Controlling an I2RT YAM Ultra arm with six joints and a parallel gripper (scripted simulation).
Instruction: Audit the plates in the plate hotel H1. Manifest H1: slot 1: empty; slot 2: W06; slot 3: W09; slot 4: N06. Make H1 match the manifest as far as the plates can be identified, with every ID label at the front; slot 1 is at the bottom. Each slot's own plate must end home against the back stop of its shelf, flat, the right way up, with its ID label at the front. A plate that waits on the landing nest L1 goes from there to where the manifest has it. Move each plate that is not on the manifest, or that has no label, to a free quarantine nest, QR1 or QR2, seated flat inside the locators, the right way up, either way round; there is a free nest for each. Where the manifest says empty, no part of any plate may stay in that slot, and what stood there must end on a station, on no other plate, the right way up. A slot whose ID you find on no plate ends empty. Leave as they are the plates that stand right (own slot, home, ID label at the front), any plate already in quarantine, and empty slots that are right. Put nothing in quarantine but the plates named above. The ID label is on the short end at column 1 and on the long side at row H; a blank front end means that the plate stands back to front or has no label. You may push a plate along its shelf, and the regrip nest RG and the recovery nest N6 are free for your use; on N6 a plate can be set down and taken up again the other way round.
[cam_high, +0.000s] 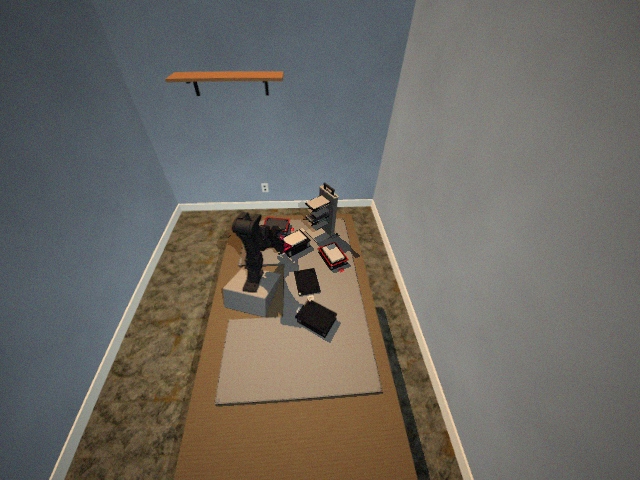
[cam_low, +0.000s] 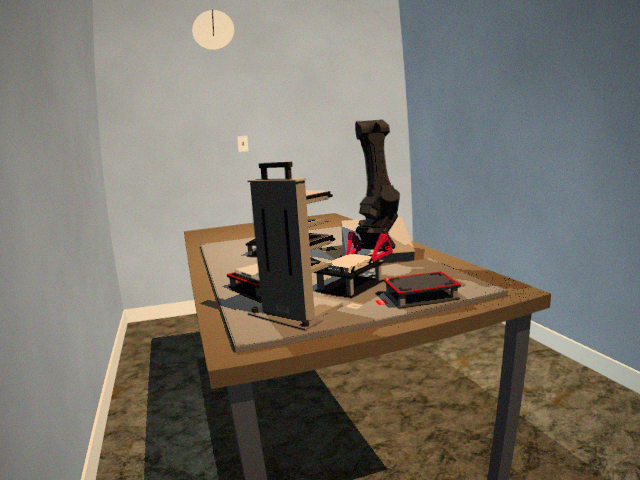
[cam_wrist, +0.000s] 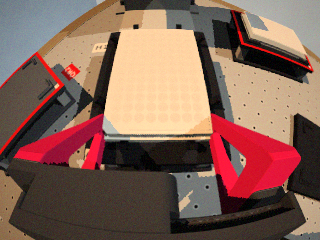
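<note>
My gripper is now 4 cm to the right of the tan well plate and 4 cm short of it. Also, from my hand: dark plate (18 cm ahead, 15 cm to the left, 9 cm above); then grey back panel (24 cm ahead, 20 cm to the left, 9 cm above); then H1 tag (19 cm to the left, 8 cm ahead, 7 cm below).
</note>
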